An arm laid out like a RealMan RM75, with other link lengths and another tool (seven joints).
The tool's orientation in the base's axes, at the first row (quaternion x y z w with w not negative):
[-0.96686 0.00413 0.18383 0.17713]
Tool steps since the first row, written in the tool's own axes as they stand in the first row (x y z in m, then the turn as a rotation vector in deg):
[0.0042 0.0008 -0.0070 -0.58 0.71 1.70]
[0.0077 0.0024 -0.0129 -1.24 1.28 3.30]
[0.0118 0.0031 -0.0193 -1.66 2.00 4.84]
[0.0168 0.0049 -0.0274 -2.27 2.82 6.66]
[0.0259 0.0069 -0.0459 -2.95 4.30 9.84]
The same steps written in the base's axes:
[0.0063 -0.0029 0.0043 -1.19 -0.11 -1.51]
[0.0116 -0.0062 0.0077 -2.42 -0.14 -2.86]
[0.0176 -0.0089 0.0115 -3.41 -0.30 -4.30]
[0.0250 -0.0131 0.0162 -4.68 -0.48 -5.94]
[0.0399 -0.0208 0.0283 -6.55 -0.81 -8.97]

